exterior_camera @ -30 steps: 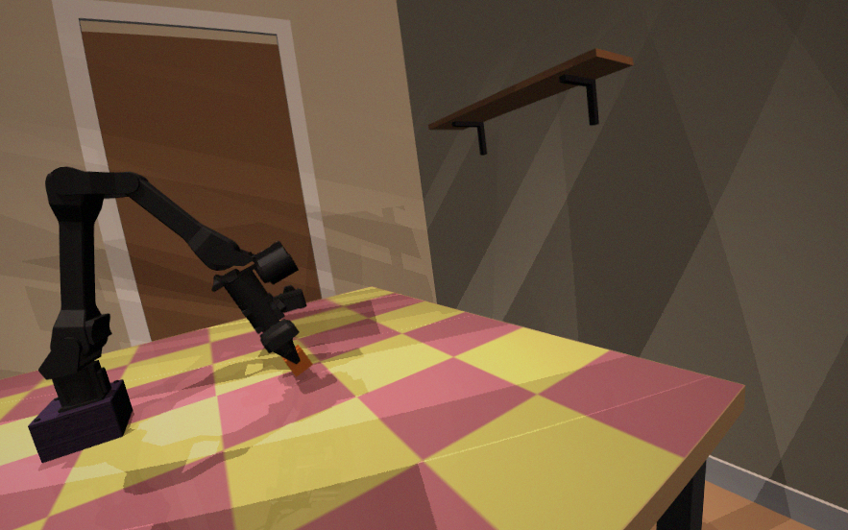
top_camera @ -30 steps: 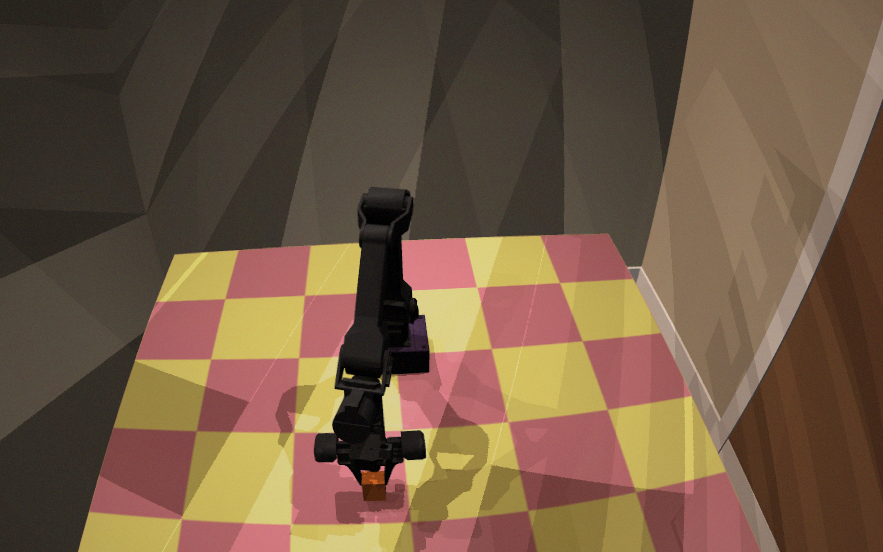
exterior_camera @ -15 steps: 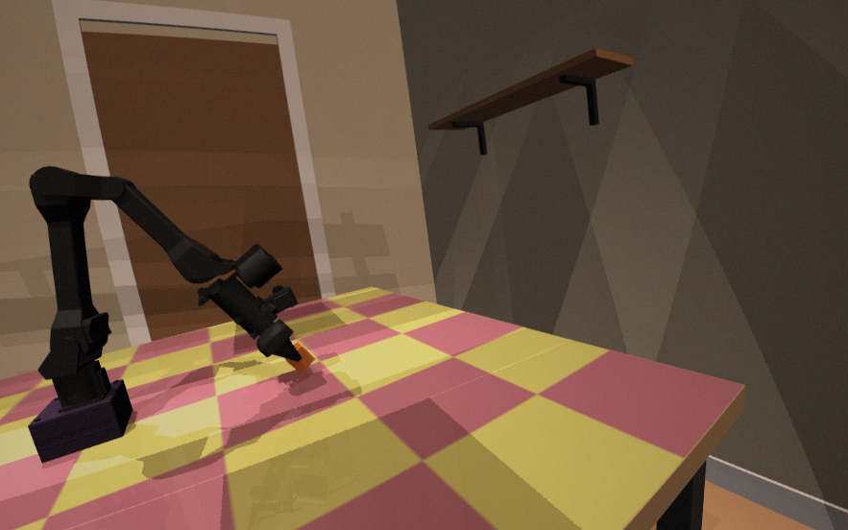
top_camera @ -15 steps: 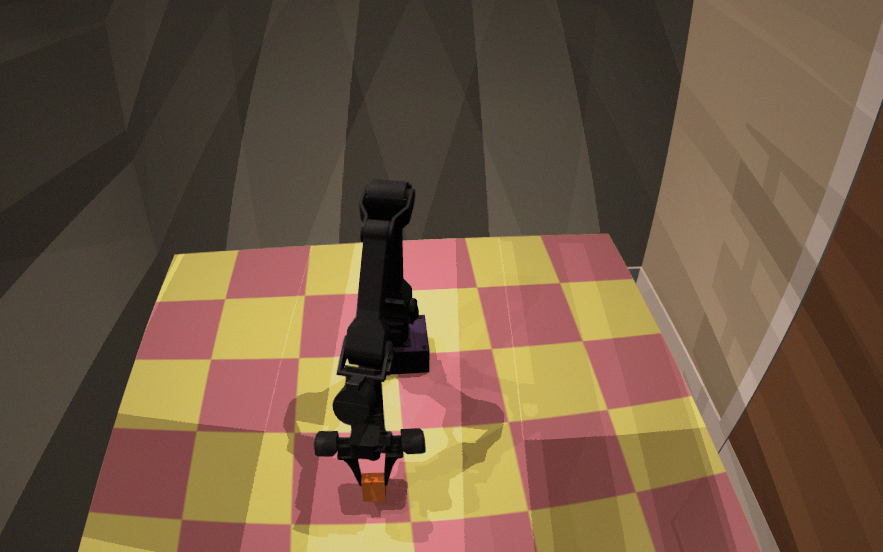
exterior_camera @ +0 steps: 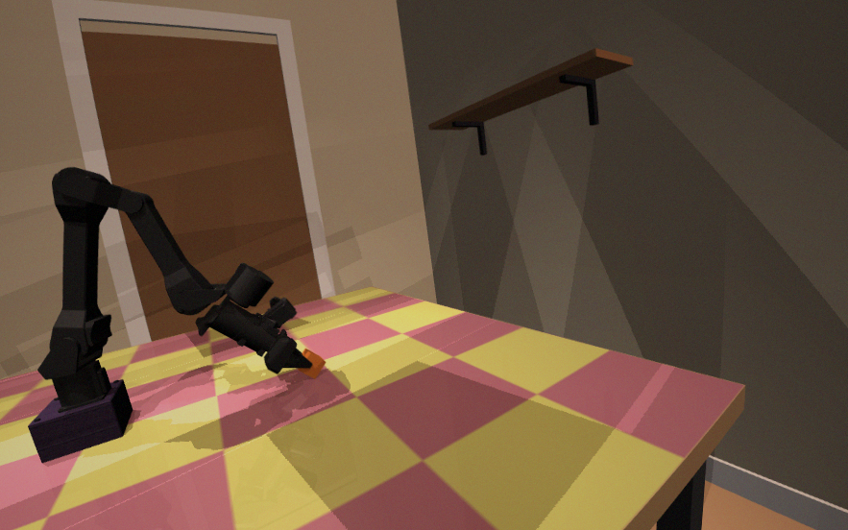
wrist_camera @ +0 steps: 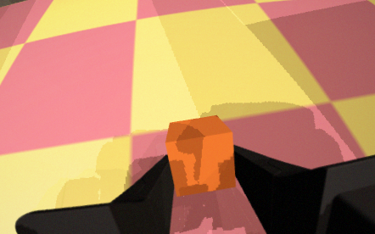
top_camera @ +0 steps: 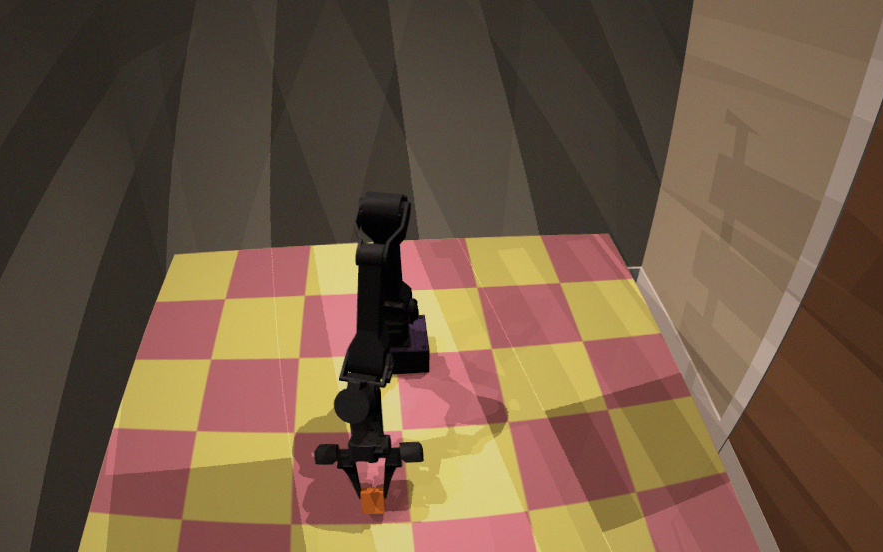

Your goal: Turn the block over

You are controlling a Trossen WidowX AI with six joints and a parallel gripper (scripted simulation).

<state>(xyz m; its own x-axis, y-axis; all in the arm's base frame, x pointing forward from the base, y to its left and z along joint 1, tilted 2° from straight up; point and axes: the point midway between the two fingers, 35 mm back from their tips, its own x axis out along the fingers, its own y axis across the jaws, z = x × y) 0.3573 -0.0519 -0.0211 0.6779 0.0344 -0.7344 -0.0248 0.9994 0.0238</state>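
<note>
Now: the orange block 10 mm below my gripper tip.
</note>
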